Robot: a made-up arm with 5 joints. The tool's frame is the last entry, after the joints.
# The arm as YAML. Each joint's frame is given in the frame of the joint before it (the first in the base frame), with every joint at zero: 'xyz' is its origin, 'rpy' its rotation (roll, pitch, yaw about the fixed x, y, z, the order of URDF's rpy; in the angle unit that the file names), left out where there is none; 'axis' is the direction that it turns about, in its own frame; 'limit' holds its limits. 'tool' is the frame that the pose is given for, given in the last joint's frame.
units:
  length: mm
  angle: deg
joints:
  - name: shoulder
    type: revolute
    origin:
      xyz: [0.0, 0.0, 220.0]
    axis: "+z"
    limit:
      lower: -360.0
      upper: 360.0
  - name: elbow
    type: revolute
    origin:
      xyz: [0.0, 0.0, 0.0]
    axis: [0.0, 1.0, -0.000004]
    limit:
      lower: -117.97
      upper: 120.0
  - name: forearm
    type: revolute
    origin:
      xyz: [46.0, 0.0, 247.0]
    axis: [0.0, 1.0, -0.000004]
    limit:
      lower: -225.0
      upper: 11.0
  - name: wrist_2
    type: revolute
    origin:
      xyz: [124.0, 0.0, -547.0]
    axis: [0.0, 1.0, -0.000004]
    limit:
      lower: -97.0
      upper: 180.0
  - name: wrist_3
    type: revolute
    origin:
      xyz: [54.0, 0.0, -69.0]
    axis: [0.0, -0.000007, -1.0]
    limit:
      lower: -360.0
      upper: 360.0
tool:
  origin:
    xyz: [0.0, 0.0, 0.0]
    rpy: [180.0, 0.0, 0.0]
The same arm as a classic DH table. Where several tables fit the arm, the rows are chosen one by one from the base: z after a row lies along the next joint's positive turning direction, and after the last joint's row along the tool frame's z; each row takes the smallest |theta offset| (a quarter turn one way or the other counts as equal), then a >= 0, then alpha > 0; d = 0 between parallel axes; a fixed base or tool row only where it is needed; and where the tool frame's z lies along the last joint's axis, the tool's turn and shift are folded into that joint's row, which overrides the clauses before.
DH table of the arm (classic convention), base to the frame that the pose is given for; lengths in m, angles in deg. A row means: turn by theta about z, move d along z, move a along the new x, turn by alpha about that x. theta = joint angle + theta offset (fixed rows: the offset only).
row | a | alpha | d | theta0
shoulder | 0 | -90 | 0.22 | 0
elbow | 0.2512 | 0 | 0 | -79.45
forearm | -0.5609 | 0 | 0 | -23.32
wrist_2 | -0.054 | 90 | 0 | -77.23
wrist_3 | 0 | 0 | 0.069 | 180
Joint limits (deg, base to tool): -360..360 -117.97..120 -225..11 -97..180 -360..360

